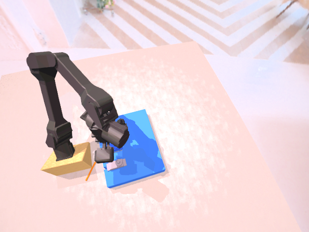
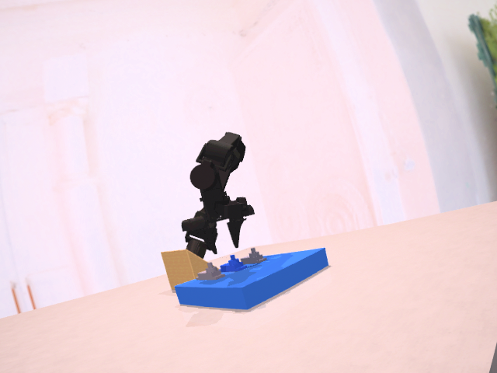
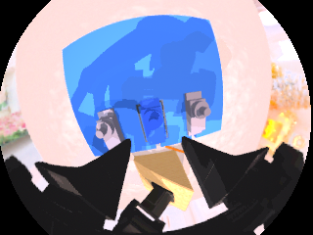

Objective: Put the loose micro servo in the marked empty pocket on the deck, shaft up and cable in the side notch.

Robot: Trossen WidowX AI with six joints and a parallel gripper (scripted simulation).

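Right now the blue deck is 11 cm ahead of my gripper tip and 7 cm below it.
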